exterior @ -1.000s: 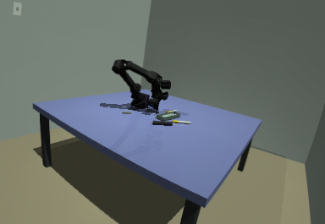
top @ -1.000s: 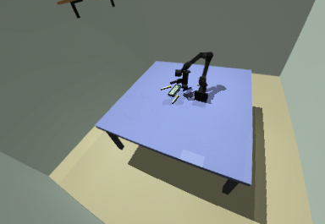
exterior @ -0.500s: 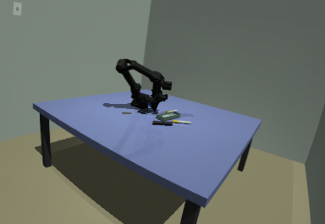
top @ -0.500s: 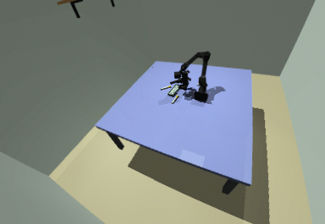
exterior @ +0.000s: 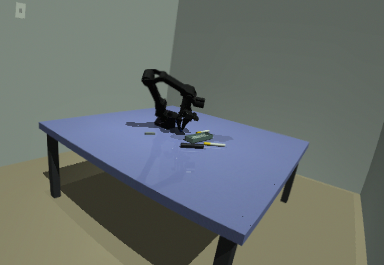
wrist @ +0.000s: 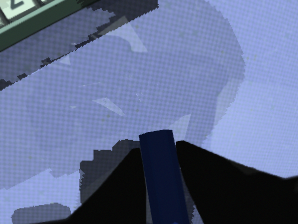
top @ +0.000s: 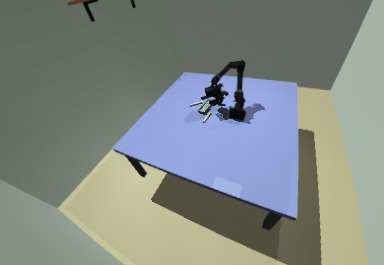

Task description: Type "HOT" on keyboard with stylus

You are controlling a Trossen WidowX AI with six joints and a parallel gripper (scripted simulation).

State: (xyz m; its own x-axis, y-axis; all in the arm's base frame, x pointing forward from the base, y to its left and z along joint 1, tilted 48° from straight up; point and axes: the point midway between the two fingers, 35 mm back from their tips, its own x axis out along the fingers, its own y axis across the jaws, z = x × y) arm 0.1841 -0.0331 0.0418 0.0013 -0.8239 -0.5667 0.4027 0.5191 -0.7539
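The stylus is 5 cm behind my gripper tip, 3 cm to the left of it and 3 cm above it.
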